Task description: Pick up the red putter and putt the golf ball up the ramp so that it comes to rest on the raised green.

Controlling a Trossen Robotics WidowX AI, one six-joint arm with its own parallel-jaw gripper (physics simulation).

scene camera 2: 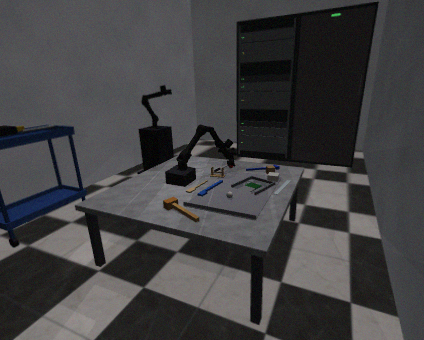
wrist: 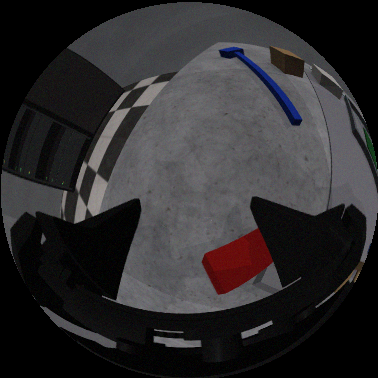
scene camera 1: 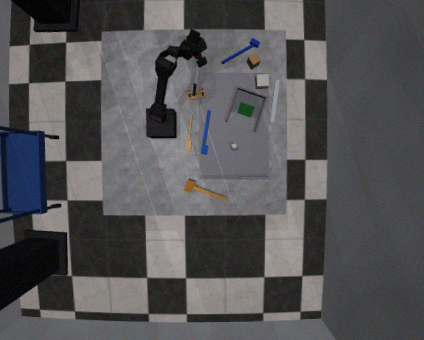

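Pixels of known places: gripper, fingertip midpoint: [scene camera 2: 234, 163] [wrist: 197, 203]; arm's base at its link origin: [scene camera 2: 182, 168] [scene camera 1: 160, 118].
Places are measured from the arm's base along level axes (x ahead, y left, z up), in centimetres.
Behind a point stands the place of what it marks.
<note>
The red putter's head [scene camera 1: 197, 57] @(x 21.2, y 42.9, z -5.0 cm) [scene camera 2: 231, 166] @(x 23.9, y 41.7, z -7.7 cm) [wrist: 232, 262] @(x 21.6, y 44.6, z -5.0 cm) shows by the gripper; in the wrist view it is partly hidden by the right finger. Its thin grey shaft runs to a small wooden stand [scene camera 1: 201, 94] @(x 24.7, y 19.7, z -9.0 cm) [scene camera 2: 217, 175] @(x 21.3, y 19.1, z -9.0 cm), where its black grip end rests. My gripper [scene camera 1: 199, 49] @(x 23.8, y 48.9, z -6.5 cm) [scene camera 2: 230, 159] @(x 23.8, y 48.9, z -6.5 cm) [wrist: 197, 203] @(x 23.8, y 48.9, z -6.5 cm) is open, with nothing held, above the table near the red head, which lies nearer the right finger in the wrist view. The white golf ball [scene camera 1: 234, 146] @(x 48.3, y -15.2, z -5.4 cm) [scene camera 2: 229, 194] @(x 48.7, y -16.6, z -6.5 cm) rests on the grey ramp platform [scene camera 1: 220, 162] [scene camera 2: 240, 209] @(x 63.1, y -35.6, z -6.8 cm). The green [scene camera 1: 245, 109] @(x 55.2, y 10.9, z -9.0 cm) [scene camera 2: 253, 185] @(x 55.9, y 10.5, z -9.0 cm) [wrist: 371, 147] has dark rails around three sides.
A blue club [scene camera 1: 240, 52] @(x 50.2, y 49.8, z -8.3 cm) [wrist: 270, 82] @(x 44.0, y 46.7, z -8.2 cm), a brown block [scene camera 1: 254, 61] @(x 59.0, y 41.4, z -3.9 cm) [wrist: 287, 62] @(x 55.4, y 43.3, z -6.3 cm) and a white block [scene camera 1: 262, 81] @(x 65.1, y 28.9, z -5.1 cm) [wrist: 327, 80] lie at the far side. Another blue club [scene camera 1: 206, 130] @(x 29.1, y -4.9, z -8.2 cm), a small tan club [scene camera 1: 190, 132] @(x 18.2, y -6.5, z -9.1 cm), an orange mallet [scene camera 1: 207, 192] @(x 31.6, y -46.9, z -6.6 cm) and a pale strip [scene camera 1: 275, 101] @(x 76.0, y 17.7, z -9.6 cm) also lie on the table.
</note>
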